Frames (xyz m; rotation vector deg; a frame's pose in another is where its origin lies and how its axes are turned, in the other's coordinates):
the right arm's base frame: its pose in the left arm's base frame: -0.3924 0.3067 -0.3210 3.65 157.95 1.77
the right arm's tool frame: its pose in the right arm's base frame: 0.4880 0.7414 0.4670 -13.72 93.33 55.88
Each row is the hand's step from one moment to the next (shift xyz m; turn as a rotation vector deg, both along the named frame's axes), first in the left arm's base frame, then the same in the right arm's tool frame.
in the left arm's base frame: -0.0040 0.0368 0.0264 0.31 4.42 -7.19
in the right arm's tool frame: 0.0366 0.0146 0.0227 -5.47 4.19 4.89
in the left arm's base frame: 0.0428 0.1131 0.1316 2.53 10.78 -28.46
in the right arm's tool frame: 0.1590 0.0786 0.0219 -23.76 13.52 13.60
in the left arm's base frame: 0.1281 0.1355 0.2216 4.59 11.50 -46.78
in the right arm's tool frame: 0.2492 0.1425 -0.0387 -41.00 18.78 17.54
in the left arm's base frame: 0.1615 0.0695 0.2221 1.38 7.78 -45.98
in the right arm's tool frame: 0.2283 0.1282 -0.1082 -41.31 13.89 16.64
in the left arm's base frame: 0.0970 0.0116 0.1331 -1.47 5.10 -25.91
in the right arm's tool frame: 0.1275 0.0588 -0.0870 -23.00 6.52 11.32
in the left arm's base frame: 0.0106 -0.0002 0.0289 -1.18 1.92 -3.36
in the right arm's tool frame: 0.0271 0.0030 -0.0143 -2.56 0.84 3.01
